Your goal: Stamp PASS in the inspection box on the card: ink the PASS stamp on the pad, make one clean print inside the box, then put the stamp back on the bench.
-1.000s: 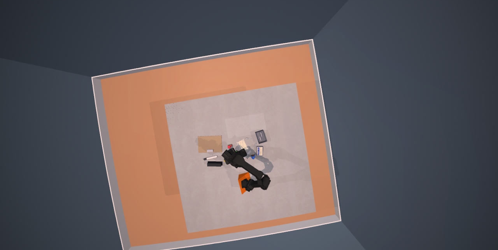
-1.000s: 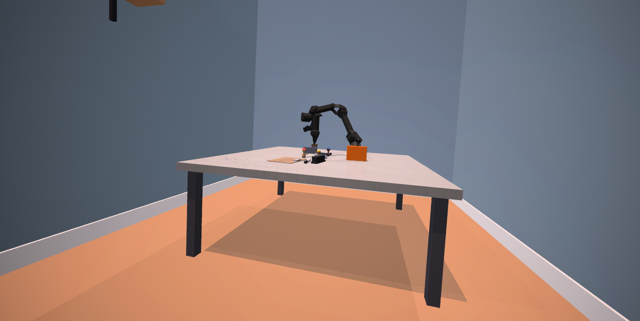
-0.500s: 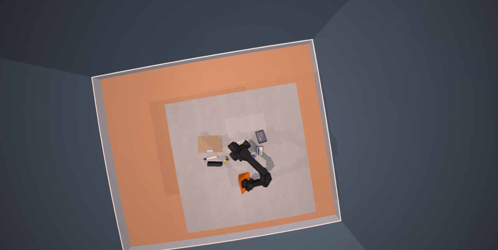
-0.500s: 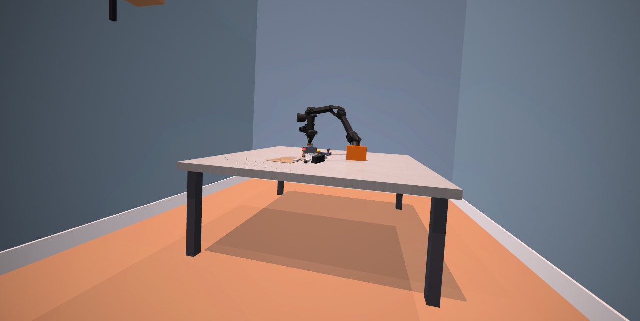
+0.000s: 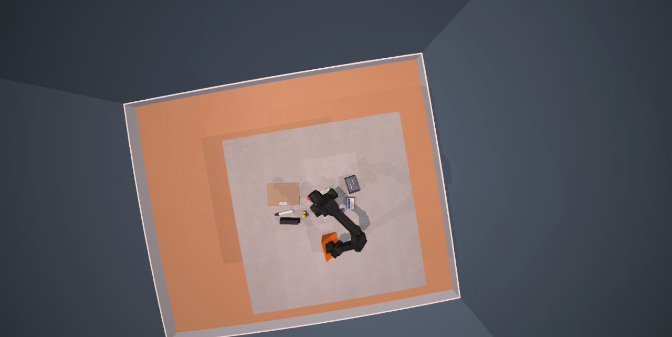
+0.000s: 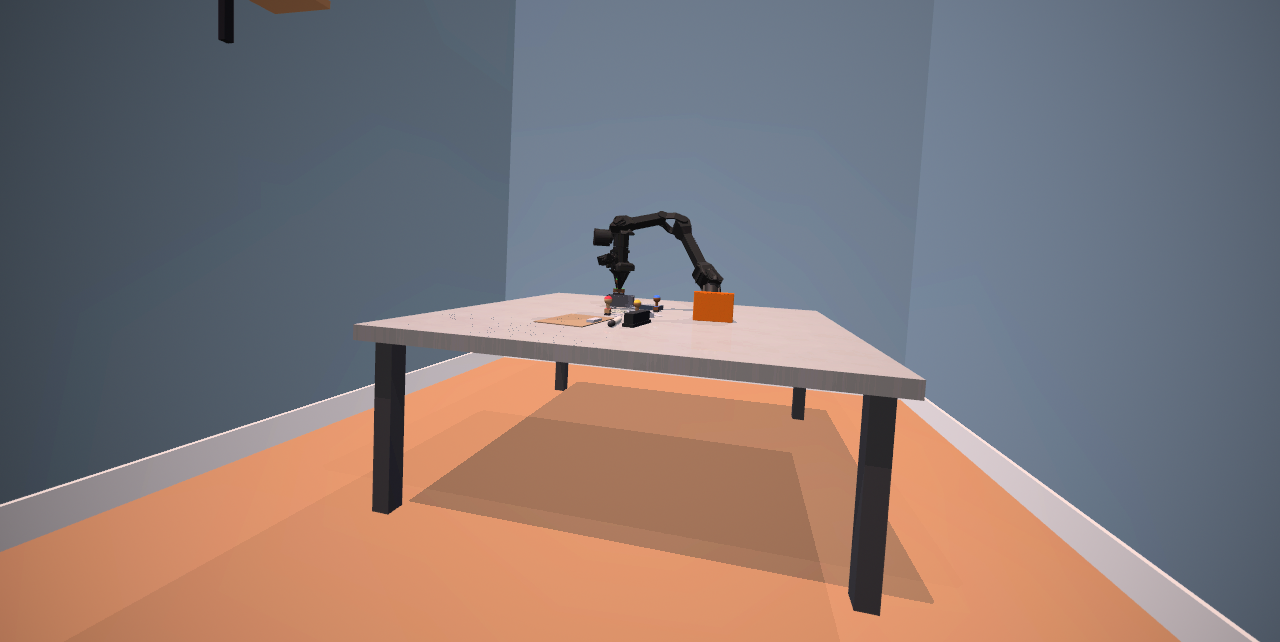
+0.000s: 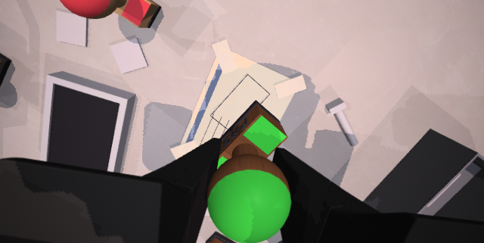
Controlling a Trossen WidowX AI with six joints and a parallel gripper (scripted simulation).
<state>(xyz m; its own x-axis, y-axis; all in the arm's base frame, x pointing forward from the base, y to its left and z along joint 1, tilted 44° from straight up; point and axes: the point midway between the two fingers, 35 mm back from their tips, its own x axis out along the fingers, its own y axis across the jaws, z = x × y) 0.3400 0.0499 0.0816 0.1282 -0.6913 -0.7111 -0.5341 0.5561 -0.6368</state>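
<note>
The cream card is 2 cm behind my gripper tip, 1 cm to the right of it and 9 cm below it. The rest, counted from my gripper tip: pass stamp right at my gripper tip; red stamp 11 cm to the left, 7 cm below; ink pad 11 cm behind, 8 cm to the left, 8 cm below.
</note>
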